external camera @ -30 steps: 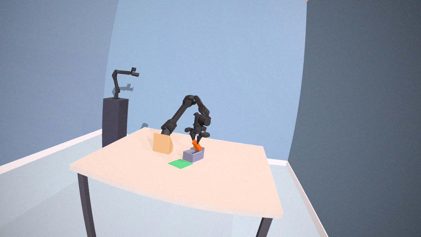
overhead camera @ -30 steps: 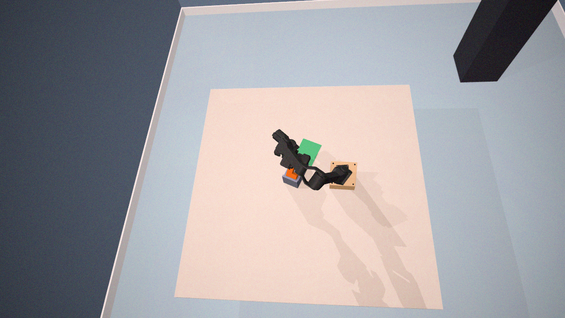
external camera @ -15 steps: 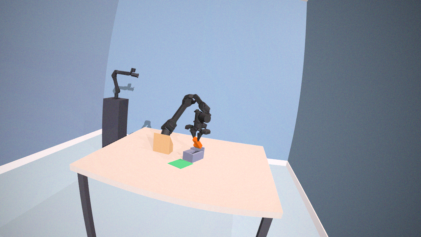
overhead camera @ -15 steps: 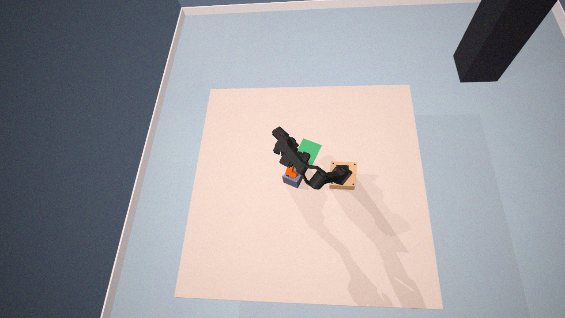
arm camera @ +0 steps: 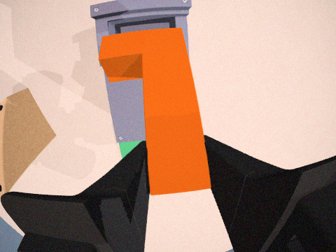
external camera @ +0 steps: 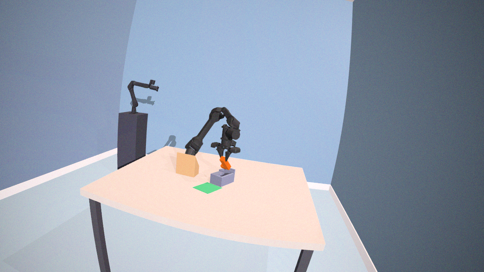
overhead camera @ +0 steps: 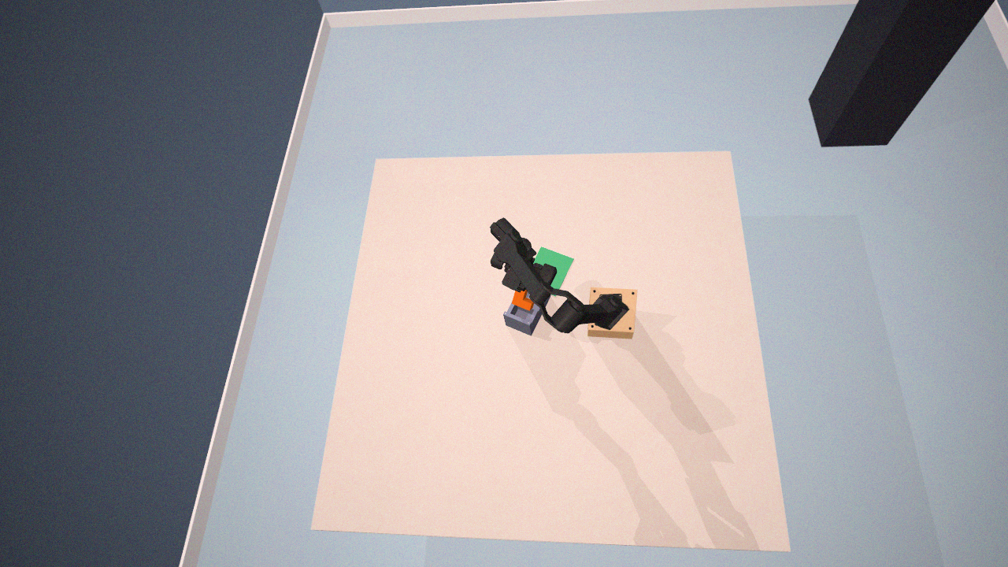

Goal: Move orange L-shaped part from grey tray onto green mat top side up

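My gripper tip is now 17 cm above the green mat, 11 cm to the left of it and 7 cm past it. Also, from my gripper tip: orange L-shaped part: 4 cm to the left, 3 cm below.
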